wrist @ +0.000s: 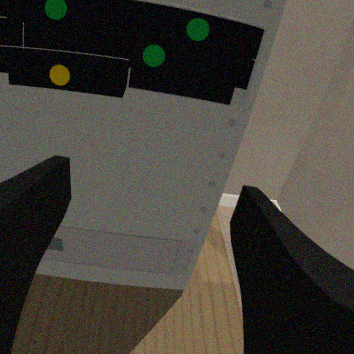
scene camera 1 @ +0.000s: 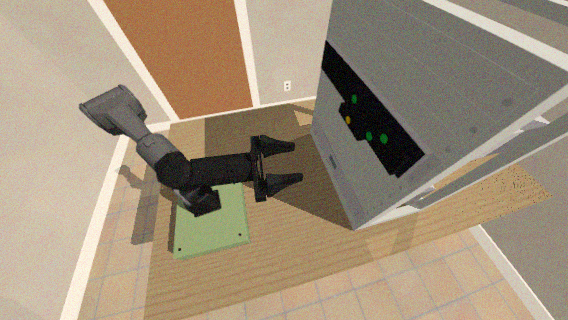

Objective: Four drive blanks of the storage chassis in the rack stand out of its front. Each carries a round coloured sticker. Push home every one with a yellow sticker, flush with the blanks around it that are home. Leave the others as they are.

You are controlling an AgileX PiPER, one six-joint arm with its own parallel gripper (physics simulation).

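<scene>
The black storage chassis point(scene camera 1: 400, 145) point(wrist: 200, 75) sits in the grey rack point(scene camera 1: 345, 200) point(wrist: 140, 150). One yellow sticker point(scene camera 1: 348, 120) point(wrist: 60, 75) is on a blank in the lower row that stands out of the front. Three green stickers show: one point(scene camera 1: 354, 99) point(wrist: 56, 8) above the yellow one, one point(scene camera 1: 369, 136) point(wrist: 154, 55) beside it in the lower row, and one point(scene camera 1: 383, 138) point(wrist: 198, 29) farther along. How far the green-stickered blanks stand out is hard to tell. My gripper point(scene camera 1: 298, 161) point(wrist: 153, 191) is open and empty, in front of the rack, below the chassis and apart from it.
The arm stands by a green plate point(scene camera 1: 225, 225) on the wooden surface point(scene camera 1: 290, 260). The rack's lower front has a faint panel with a small dark slot point(scene camera 1: 333, 161) point(wrist: 56, 244). A brown door point(scene camera 1: 185, 50) and walls lie behind; a wall is to the right in the wrist view.
</scene>
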